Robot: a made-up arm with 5 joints.
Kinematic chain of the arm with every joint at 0, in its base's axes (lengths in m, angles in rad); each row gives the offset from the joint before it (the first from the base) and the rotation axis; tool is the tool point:
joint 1: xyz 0 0 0.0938 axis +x
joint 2: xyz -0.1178 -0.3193 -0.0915 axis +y
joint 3: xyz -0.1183 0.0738 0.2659 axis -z
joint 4: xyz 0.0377 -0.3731 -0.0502 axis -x
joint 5: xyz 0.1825 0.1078 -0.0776 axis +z
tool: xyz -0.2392 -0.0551 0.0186
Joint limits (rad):
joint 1: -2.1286..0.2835
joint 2: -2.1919..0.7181
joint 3: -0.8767..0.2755
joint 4: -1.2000..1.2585
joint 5: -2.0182..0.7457
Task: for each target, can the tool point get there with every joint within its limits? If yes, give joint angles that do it. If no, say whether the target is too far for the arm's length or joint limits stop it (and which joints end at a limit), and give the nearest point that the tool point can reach.
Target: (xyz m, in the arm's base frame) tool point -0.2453 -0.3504 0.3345
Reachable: yes | joints -0.8351 -1.3416 -0.4981 0.1762 -0.6085
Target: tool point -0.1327 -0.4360 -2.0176
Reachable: no: too far | nearest point -0.2002 -0.5438 -0.4848 | short by 1.538 m
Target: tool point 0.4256 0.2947 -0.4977
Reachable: no: joint limits stop it (at a limit: joint 1, joint 3, joint 4, joint 5) | nearest point 0.1141 -0.1393 -0.2905 | short by 0.573 m
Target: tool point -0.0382 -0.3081 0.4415
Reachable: yes | joints -1.1966 0.3580 -0.7554 1.0191 -0.8913
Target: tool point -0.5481 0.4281 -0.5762
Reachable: no: joint limits stop it (at a limit: joint 1, joint 2, joint 3) | nearest point -0.5002 -0.0387 -0.1909 | short by 0.607 m
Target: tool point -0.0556 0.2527 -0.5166
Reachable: no: joint limits stop it (at a limit: joint 1, joint 2, joint 3, joint 5) | nearest point 0.0058 -0.1039 -0.3161 | short by 0.414 m
